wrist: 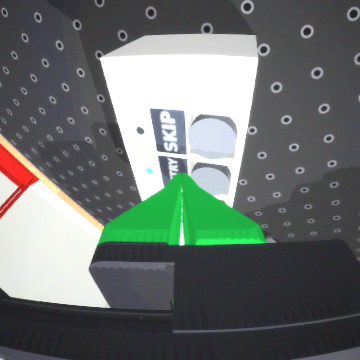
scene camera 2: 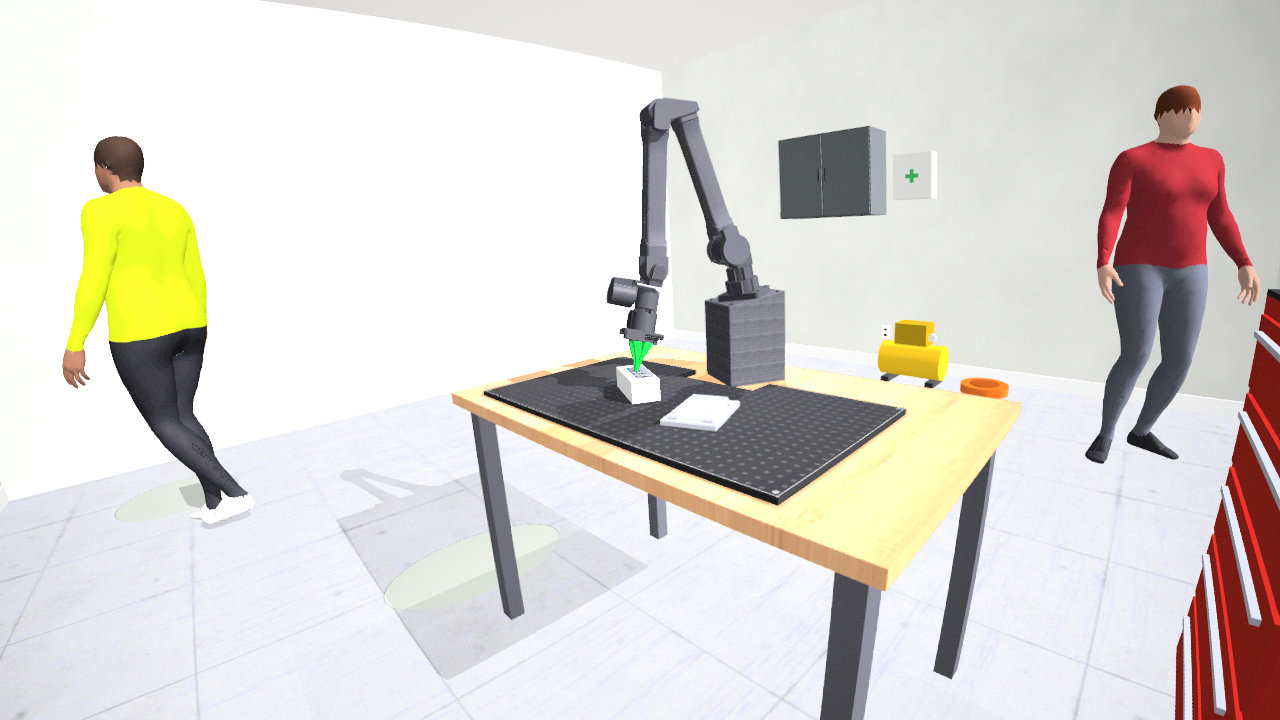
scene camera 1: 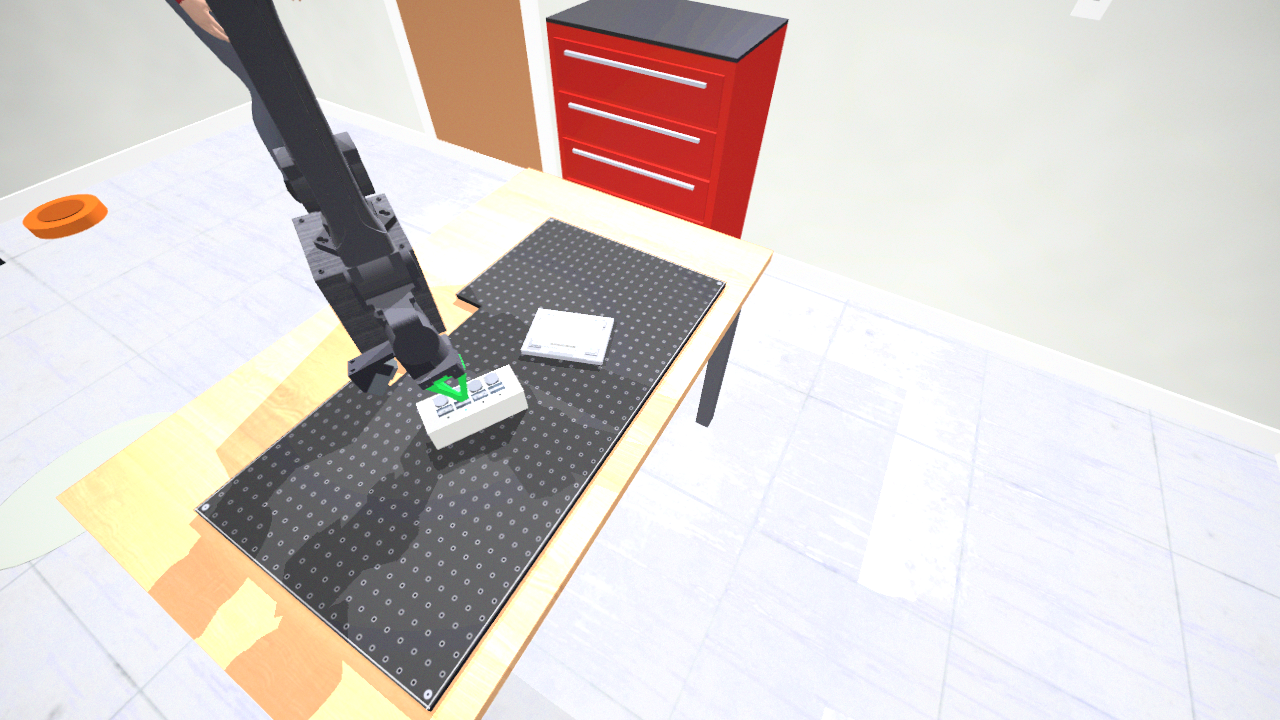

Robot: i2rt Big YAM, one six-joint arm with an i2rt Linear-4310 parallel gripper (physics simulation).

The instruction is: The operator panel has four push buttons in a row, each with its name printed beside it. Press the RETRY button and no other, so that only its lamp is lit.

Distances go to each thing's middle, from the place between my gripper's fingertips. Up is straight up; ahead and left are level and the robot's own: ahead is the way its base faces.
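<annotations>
A flat white device (scene camera 1: 563,331) is 23 cm to the left of my hand, 8 cm ahead of it and 3 cm below it. The white operator panel (scene camera 1: 445,425) is 3 cm below my hand, 1 cm ahead of it and 1 cm to the left of it. Going by their middles, of the things named here the panel is the nearest to my hand.
</annotations>
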